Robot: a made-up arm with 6 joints.
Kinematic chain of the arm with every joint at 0, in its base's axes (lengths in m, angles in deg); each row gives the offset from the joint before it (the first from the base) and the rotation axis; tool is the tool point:
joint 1: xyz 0 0 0.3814 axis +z
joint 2: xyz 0 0 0 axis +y
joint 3: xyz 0 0 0.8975 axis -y
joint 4: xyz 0 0 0 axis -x
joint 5: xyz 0.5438 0 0 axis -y
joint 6: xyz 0 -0.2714 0 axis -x
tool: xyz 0 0 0
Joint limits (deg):
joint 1: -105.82..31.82
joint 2: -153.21..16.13
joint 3: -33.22..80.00
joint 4: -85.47..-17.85
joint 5: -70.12..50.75
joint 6: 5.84..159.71
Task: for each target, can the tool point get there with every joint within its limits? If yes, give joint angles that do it. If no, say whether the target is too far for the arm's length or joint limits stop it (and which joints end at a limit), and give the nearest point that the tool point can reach.
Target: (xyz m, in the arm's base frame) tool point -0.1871 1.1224 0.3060
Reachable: yes | joints -93.11 -123.53 18.77 -24.13 -44.97 126.32
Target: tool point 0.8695 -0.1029 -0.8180
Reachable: no: joint limits stop it (at a limit: joint 1, joint 2, joint 3, joint 4) | nearest point 0.2375 0.9168 -0.6932 | short by 1.206 m
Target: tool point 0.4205 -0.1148 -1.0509
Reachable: no: joint limits stop it (at a limit: joint 1, joint 2, joint 3, joint 4) | nearest point -0.0313 0.8371 -0.8054 | short by 1.082 m
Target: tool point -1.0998 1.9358 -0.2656
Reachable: no: too far | nearest point -0.6891 1.2129 -0.0240 | short by 0.866 m
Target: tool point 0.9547 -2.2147 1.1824
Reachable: no: too far | nearest point 0.3392 -0.7868 1.2264 | short by 1.556 m
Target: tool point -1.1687 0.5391 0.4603
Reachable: yes | joints -34.15 -109.66 46.01 -39.35 -13.50 84.45
